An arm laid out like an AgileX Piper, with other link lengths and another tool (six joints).
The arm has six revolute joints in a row. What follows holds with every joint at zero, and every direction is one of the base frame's. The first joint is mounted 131.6 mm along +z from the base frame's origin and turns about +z. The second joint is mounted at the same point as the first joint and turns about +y. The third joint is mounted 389.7 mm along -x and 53.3 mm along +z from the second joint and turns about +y. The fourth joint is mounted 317.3 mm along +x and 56 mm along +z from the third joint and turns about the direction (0.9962, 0, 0.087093). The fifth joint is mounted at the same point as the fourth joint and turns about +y. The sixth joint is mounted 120.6 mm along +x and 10.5 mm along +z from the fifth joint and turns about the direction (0.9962, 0, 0.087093). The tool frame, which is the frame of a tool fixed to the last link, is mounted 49.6 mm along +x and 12 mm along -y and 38.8 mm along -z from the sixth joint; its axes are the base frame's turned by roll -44.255, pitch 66.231 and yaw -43.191 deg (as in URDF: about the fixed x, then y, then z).
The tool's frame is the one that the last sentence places.
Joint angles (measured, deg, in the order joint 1, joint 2, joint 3, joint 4, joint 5, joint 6), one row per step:
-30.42, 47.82, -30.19, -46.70, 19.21, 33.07
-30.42, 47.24, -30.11, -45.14, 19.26, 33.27
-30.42, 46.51, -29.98, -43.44, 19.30, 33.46
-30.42, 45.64, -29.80, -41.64, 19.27, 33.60
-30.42, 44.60, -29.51, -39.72, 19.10, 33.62
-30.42, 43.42, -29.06, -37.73, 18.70, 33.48
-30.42, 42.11, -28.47, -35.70, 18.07, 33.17
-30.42, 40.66, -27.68, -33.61, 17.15, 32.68
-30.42, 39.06, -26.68, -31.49, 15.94, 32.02
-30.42, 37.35, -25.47, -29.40, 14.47, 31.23
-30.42, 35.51, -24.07, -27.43, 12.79, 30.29
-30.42, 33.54, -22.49, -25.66, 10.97, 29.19
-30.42, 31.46, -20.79, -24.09, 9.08, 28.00
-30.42, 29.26, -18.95, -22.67, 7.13, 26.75
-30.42, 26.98, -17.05, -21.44, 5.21, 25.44
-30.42, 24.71, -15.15, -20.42, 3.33, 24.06
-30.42, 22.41, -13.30, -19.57, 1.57, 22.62
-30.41, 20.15, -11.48, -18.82, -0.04, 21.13
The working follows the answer.
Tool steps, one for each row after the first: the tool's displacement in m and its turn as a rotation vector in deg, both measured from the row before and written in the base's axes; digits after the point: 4 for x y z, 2 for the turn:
-0.0010, 0.0031, -0.0001, 1.20, -1.30, -0.45
-0.0014, 0.0036, 0.0000, 1.26, -1.45, -0.46
-0.0016, 0.0040, 0.0002, 1.26, -1.60, -0.39
-0.0018, 0.0046, 0.0001, 1.21, -1.74, -0.25
-0.0019, 0.0050, -0.0002, 1.11, -1.83, -0.03
-0.0019, 0.0054, -0.0004, 0.95, -1.91, 0.18
-0.0020, 0.0058, -0.0009, 0.79, -2.01, 0.40
-0.0021, 0.0061, -0.0014, 0.60, -2.11, 0.60
-0.0022, 0.0062, -0.0021, 0.39, -2.16, 0.75
-0.0025, 0.0062, -0.0027, 0.09, -2.15, 0.86
-0.0030, 0.0060, -0.0033, -0.28, -2.06, 0.93
-0.0035, 0.0057, -0.0037, -0.59, -1.98, 0.94
-0.0039, 0.0055, -0.0044, -0.82, -1.93, 0.91
-0.0042, 0.0051, -0.0048, -1.06, -1.82, 0.85
-0.0042, 0.0046, -0.0051, -1.31, -1.65, 0.79
-0.0043, 0.0041, -0.0050, -1.52, -1.52, 0.70
-0.0043, 0.0037, -0.0054, -1.59, -1.33, 0.61

Tool pose at each row, in the base's axes (x y z in m, rotation vector in deg; rounded; the steps above come from the unrounded poses):
0.1602, -0.1638, 0.3088, 5.71, 110.03, -49.10
0.1592, -0.1607, 0.3087, 7.40, 109.39, -48.00
0.1578, -0.1571, 0.3086, 9.17, 108.61, -46.81
0.1562, -0.1531, 0.3088, 10.92, 107.67, -45.54
0.1543, -0.1486, 0.3089, 12.55, 106.56, -44.19
0.1524, -0.1435, 0.3087, 13.91, 105.30, -42.77
0.1505, -0.1382, 0.3083, 14.99, 103.88, -41.32
0.1485, -0.1324, 0.3074, 15.77, 102.30, -39.84
0.1464, -0.1263, 0.3059, 16.26, 100.54, -38.37
0.1442, -0.1200, 0.3038, 16.48, 98.65, -36.96
0.1417, -0.1138, 0.3011, 16.38, 96.67, -35.74
0.1386, -0.1078, 0.2978, 15.93, 94.64, -34.80
0.1352, -0.1021, 0.2941, 15.24, 92.58, -34.12
0.1313, -0.0966, 0.2897, 14.39, 90.49, -33.65
0.1271, -0.0914, 0.2849, 13.38, 88.43, -33.43
0.1229, -0.0868, 0.2798, 12.19, 86.43, -33.47
0.1186, -0.0827, 0.2748, 10.89, 84.49, -33.75
0.1144, -0.0790, 0.2694, 9.56, 82.71, -34.19

